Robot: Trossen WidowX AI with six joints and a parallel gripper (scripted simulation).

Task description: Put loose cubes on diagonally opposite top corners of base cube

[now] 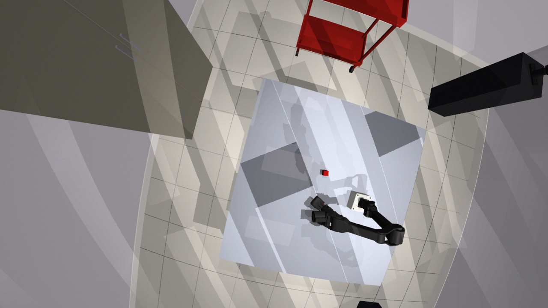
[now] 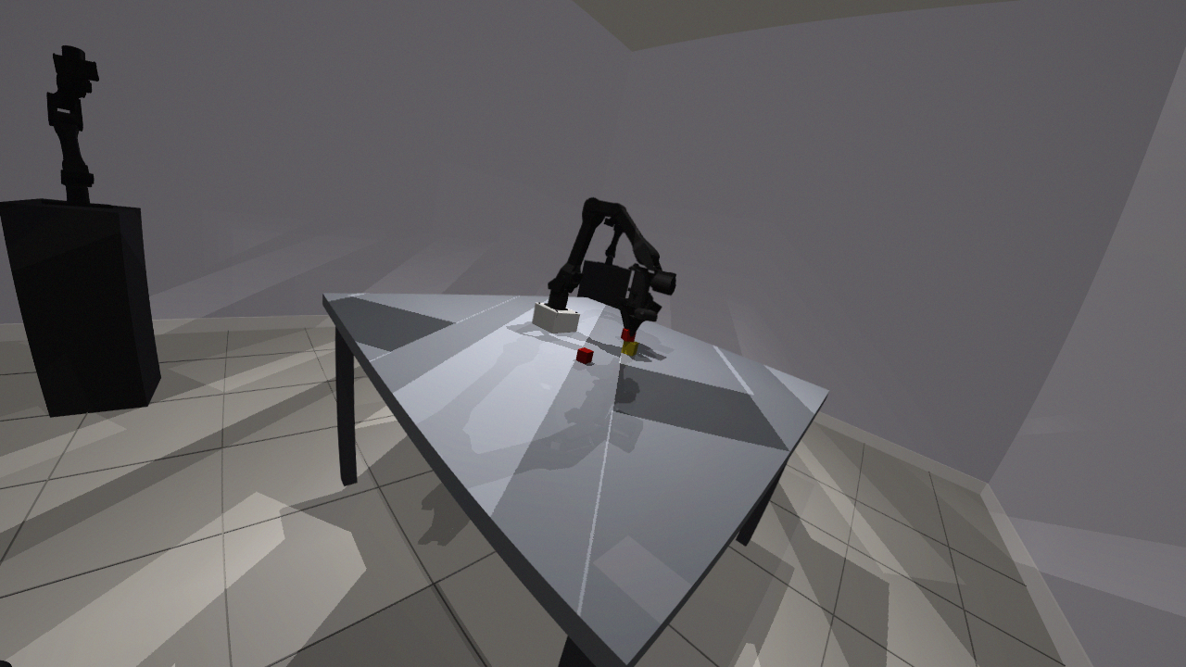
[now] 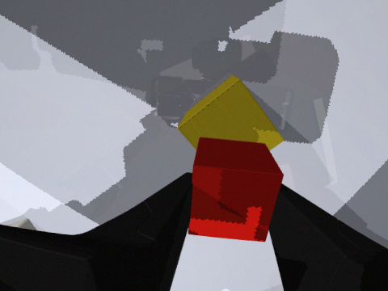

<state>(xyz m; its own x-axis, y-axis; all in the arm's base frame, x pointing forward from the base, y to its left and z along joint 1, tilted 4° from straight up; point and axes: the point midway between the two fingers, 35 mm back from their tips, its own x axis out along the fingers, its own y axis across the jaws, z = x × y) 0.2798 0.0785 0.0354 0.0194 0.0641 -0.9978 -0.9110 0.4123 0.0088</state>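
Right now my gripper tip is 1 cm short of the yellow cube, 2 cm to the right of it and 4 cm above it.
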